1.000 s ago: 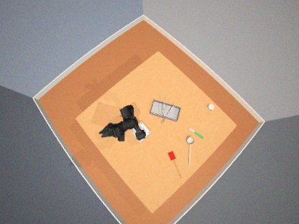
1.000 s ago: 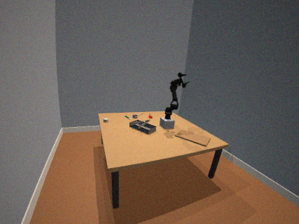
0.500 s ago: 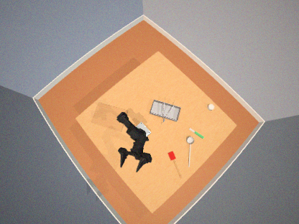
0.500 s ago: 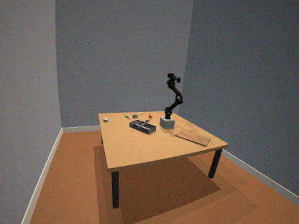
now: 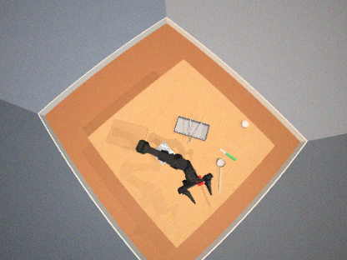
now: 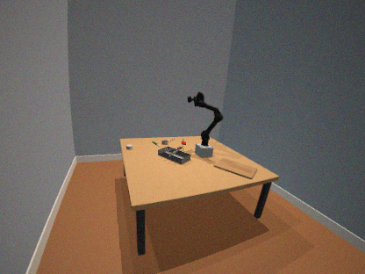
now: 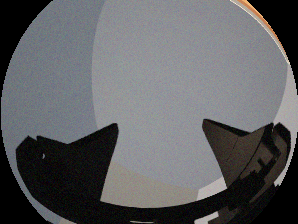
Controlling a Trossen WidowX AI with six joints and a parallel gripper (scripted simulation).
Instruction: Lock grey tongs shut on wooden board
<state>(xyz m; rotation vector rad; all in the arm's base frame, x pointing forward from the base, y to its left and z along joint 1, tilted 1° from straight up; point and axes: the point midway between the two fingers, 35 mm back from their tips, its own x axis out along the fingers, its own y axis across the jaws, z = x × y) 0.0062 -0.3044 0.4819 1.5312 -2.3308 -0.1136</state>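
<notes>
Right now my gripper tip is 57 cm above the grey roasting tin, 37 cm short of it and 32 cm to the right of it. Also, from my gripper tip: white cup: 75 cm ahead, 58 cm below, 3 cm to the right; red-headed tool: 59 cm below, 10 cm to the right, 4 cm ahead; wooden board: 73 cm to the left, 59 cm below, 8 cm behind.
</notes>
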